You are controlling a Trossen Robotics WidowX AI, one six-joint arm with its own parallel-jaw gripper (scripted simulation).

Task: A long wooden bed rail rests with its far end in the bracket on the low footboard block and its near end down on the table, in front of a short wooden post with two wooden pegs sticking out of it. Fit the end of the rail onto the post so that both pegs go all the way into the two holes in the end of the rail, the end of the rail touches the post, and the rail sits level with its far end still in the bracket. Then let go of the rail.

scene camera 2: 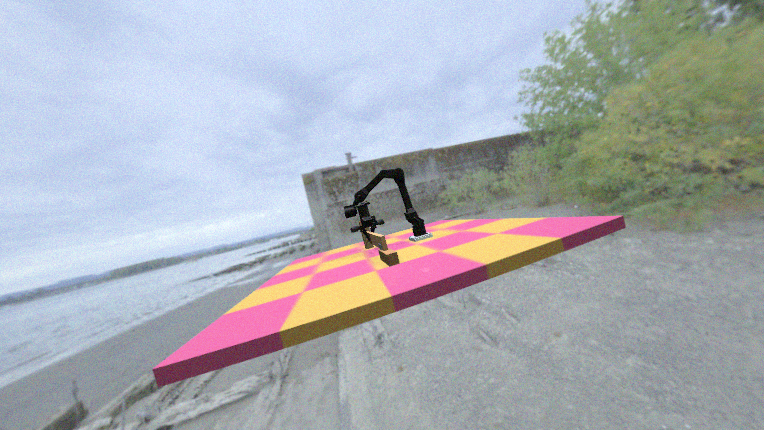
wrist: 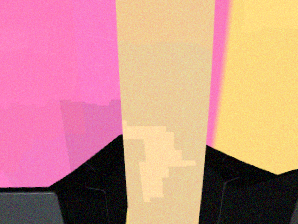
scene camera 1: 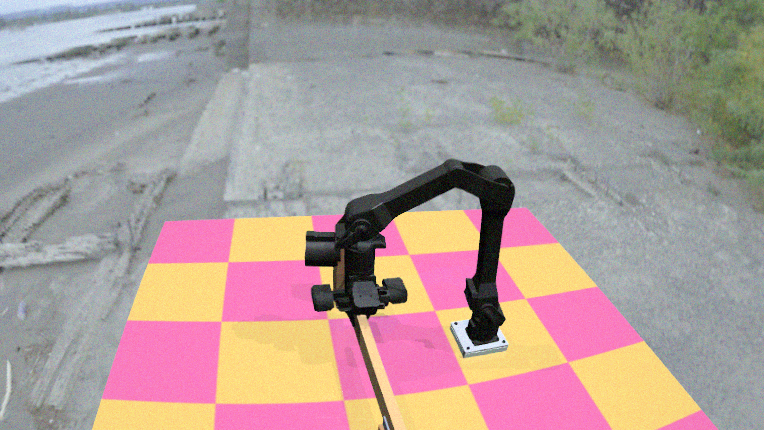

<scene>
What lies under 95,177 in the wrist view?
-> The gripper.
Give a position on a long wooden rail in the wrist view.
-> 165,61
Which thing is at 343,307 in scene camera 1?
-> The gripper.
</scene>
